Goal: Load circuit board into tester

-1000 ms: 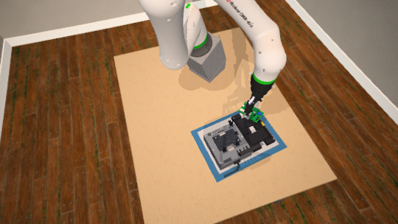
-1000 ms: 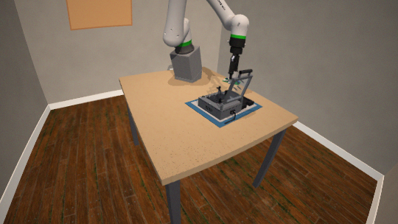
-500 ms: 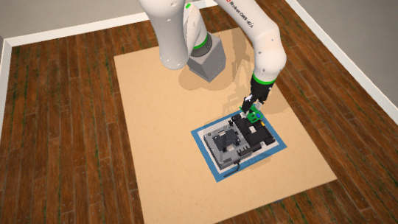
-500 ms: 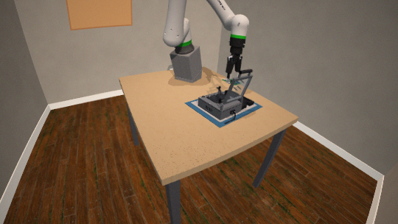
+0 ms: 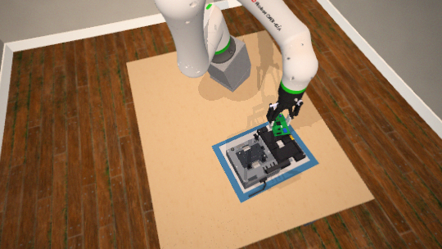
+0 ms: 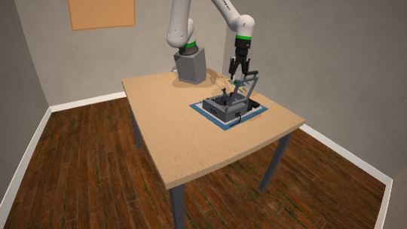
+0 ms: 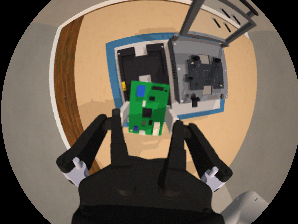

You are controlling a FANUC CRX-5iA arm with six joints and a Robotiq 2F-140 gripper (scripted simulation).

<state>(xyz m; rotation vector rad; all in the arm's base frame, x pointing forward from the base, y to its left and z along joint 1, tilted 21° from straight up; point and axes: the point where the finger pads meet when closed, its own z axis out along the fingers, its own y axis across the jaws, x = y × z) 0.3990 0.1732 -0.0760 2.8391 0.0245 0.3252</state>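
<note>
Right now my hand is 2 cm above the circuit board. Round my hand: tester lid (22 cm ahead, 12 cm to the right, 4 cm above); then tester (12 cm ahead, 11 cm to the right, 3 cm below).
</note>
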